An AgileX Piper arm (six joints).
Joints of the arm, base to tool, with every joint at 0 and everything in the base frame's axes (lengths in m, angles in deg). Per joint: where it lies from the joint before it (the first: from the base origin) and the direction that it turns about. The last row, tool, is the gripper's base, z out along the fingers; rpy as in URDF.
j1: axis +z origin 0 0 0.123
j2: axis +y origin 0 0 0
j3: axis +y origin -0.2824 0 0.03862
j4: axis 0.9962 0 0.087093 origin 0.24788 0 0.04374
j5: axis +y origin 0 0 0
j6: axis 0.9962 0 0.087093 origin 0.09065 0 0.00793
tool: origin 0 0 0 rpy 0 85.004 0
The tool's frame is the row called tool.
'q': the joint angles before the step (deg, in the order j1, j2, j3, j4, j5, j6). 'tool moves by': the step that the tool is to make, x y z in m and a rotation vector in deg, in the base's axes. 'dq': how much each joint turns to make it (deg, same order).
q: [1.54 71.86 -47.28 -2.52 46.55 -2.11]
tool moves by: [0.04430 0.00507 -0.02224 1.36 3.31 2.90]
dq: [0.00 11.52 -5.59 3.40 -2.70 -4.50]
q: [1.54 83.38 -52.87 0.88 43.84 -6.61]
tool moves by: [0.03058 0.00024 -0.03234 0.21 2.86 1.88]
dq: [-0.41 9.39 -2.89 1.63 -3.57 -3.36]
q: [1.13 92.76 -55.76 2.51 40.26 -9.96]
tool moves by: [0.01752 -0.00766 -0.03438 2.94 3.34 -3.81]
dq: [-2.09 7.51 -1.21 4.05 -2.93 -0.83]
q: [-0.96 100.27 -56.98 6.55 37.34 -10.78]
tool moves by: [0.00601 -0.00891 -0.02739 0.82 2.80 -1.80]
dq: [-1.73 4.99 0.00 1.55 -2.09 -1.18]
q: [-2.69 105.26 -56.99 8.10 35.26 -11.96]
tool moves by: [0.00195 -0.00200 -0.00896 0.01 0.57 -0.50]
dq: [-0.32 1.62 0.00 0.12 -1.06 -0.01]
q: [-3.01 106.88 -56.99 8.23 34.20 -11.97]
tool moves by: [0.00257 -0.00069 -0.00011 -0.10 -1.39 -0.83]
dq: [-0.04 0.13 -0.04 0.00 -1.55 0.65]
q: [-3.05 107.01 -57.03 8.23 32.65 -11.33]
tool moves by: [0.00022 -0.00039 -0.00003 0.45 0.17 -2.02]
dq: [-0.07 0.05 -0.07 -0.01 0.06 2.02]
